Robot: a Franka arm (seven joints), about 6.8 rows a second.
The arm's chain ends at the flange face. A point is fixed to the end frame.
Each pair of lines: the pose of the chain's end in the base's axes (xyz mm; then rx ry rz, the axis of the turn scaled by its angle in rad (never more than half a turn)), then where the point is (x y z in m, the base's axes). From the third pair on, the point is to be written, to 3 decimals.
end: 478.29, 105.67, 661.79, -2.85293, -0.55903, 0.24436
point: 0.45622 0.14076 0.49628
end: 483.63, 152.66, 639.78, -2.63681, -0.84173, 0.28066
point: 0.44557 0.20576 0.48216
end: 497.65, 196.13, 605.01, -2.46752, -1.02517, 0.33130
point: 0.443 0.257 0.455
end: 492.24, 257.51, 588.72, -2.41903, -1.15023, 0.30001
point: 0.438 0.317 0.438
